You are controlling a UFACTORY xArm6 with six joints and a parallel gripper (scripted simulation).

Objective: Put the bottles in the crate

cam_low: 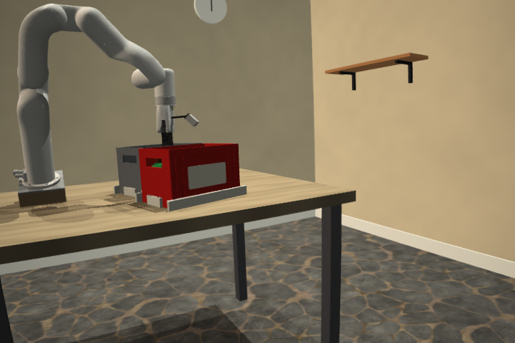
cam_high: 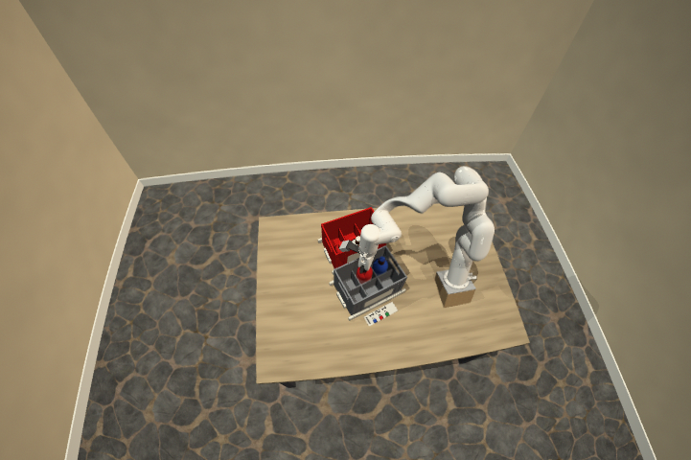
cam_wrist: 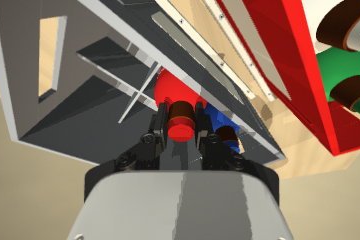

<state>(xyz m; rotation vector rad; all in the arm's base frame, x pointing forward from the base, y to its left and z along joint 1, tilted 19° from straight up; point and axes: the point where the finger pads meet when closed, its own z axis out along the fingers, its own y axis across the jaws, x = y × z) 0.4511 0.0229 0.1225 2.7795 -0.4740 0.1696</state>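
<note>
Right now the grey crate is 30 mm behind my hand, 40 mm to the left of it and 90 mm below it. From my hand the other things lie so: green-label bottle (50 mm behind, 180 mm to the right, 80 mm below); white-label bottle (30 mm ahead, 150 mm to the right, 80 mm below); blue bottle (80 mm behind, 40 mm to the right, 80 mm below).
</note>
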